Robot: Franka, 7 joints.
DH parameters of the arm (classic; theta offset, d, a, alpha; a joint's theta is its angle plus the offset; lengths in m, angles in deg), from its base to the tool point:
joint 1: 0 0.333 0 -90
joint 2: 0 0 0 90
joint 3: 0 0.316 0.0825 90
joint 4: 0 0 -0.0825 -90
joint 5: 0 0.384 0 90
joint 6: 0 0 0.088 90
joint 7: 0 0.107 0 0
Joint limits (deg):
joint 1: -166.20..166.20
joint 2: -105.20..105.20
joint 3: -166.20..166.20
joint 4: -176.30..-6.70
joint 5: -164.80..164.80
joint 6: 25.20..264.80
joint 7: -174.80..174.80
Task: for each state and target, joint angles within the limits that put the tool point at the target. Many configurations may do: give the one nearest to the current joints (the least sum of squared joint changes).
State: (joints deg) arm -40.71 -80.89 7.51 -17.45 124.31 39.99 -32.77
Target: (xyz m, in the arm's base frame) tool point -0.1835 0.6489 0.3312
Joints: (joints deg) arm -65.19 -86.89 7.07 -7.19 121.63 28.86 -32.77
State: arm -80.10 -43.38 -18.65 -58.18 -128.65 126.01 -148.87
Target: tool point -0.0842 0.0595 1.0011
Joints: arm -84.69 -70.30 -6.70 -102.55 -127.91 136.89 -148.87
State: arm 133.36 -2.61 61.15 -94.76 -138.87 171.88 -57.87
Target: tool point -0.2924 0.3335 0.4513
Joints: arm 99.92 -15.36 24.08 -128.49 -150.62 186.32 -57.87
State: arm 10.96 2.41 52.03 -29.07 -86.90 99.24 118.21
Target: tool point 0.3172 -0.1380 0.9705
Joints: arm -12.38 17.65 43.99 -6.70 -89.38 52.05 118.21
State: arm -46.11 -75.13 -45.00 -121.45 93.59 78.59 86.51
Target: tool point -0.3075 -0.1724 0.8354
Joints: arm -43.29 -72.46 -48.84 -109.86 97.59 83.40 86.51
